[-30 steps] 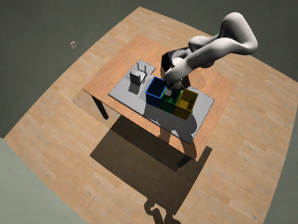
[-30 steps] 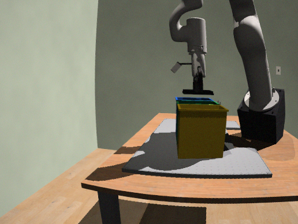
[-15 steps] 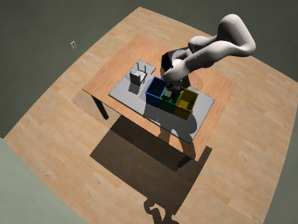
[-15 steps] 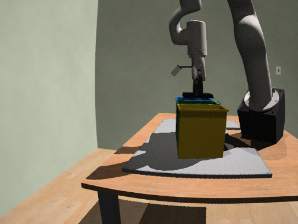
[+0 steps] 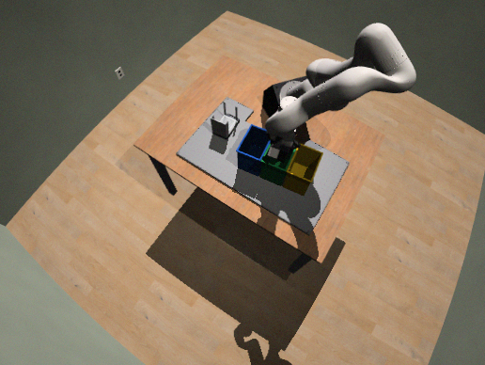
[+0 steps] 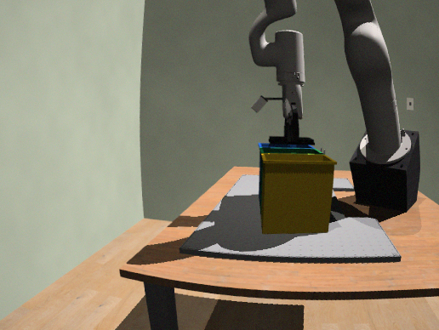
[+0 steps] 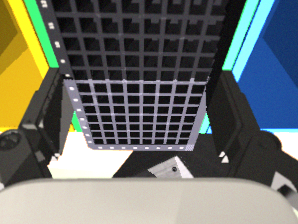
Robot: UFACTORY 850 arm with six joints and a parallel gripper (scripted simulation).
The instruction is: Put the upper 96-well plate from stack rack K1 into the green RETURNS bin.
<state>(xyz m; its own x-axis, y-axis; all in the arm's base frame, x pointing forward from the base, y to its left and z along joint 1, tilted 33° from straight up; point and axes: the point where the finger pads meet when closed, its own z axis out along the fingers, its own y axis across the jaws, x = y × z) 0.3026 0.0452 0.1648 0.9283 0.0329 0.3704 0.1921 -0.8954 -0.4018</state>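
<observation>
Right now my hand is 130 mm above the green bin. Also, from my hand: 96-well plate 10 mm below; then blue bin 30 mm ahead, 130 mm to the right, 130 mm below; then yellow bin 30 mm behind, 130 mm to the left, 130 mm below.
</observation>
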